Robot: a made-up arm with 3 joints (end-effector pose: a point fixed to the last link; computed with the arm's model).
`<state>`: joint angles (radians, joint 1 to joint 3).
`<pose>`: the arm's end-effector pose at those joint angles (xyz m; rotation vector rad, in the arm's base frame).
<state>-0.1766 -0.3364 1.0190</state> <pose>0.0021 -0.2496 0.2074 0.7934 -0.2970 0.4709</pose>
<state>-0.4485 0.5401 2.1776</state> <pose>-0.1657 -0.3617 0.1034 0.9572 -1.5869 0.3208</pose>
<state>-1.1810 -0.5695 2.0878</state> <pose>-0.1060 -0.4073 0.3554 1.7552 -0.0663 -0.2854</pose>
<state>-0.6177 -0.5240 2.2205</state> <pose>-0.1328 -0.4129 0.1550 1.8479 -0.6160 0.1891</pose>
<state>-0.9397 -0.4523 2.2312</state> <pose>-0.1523 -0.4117 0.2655 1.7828 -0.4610 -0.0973</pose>
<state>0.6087 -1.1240 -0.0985</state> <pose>0.1040 -0.0167 -0.0204 -0.4437 0.0120 0.8612</pose>
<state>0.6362 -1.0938 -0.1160</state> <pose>0.1184 -0.0136 -0.0216 -0.4604 -0.0240 0.8232</pose>
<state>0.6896 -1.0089 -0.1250</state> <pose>0.1491 -0.0110 -0.0136 -0.4583 -0.1151 0.7401</pose>
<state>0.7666 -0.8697 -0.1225</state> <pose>0.1913 -0.0122 0.0089 -0.4283 -0.2613 0.6171</pose>
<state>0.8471 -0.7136 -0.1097</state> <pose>0.2286 -0.0196 0.0415 -0.3756 -0.4252 0.4899</pose>
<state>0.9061 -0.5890 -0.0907</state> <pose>0.2497 -0.0301 0.0705 -0.3203 -0.5564 0.3979</pose>
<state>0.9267 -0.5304 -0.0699</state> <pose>0.2543 -0.0377 0.0845 -0.2841 -0.6177 0.3638</pose>
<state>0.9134 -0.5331 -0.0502</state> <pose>0.2485 -0.0401 0.0841 -0.2703 -0.6135 0.3794</pose>
